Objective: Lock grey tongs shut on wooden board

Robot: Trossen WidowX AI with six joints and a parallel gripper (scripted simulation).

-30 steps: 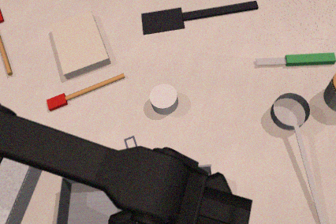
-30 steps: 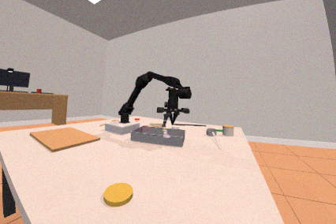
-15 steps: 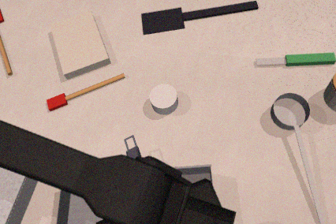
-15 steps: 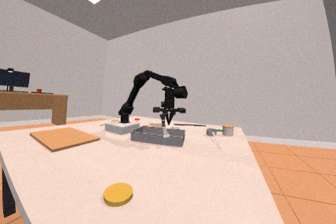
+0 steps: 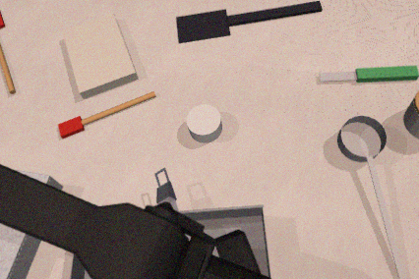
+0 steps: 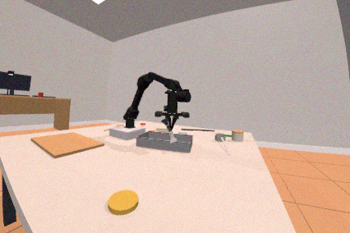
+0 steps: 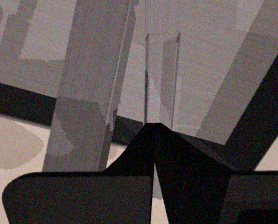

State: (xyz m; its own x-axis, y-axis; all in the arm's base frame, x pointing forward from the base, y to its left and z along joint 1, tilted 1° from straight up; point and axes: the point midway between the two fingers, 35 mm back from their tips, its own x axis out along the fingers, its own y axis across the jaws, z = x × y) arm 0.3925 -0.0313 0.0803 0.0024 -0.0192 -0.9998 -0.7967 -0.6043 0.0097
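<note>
Right now my gripper tip is 8 cm to the right of the yellow slider, 5 cm past it and 4 cm above it. From my gripper tip the other things lie so: red-headed brush 30 cm behind, 26 cm to the left, 10 cm below; grey roasting tin 8 cm below, 5 cm behind, 2 cm to the left; white puck 29 cm to the left, 8 cm below, 8 cm behind.
</note>
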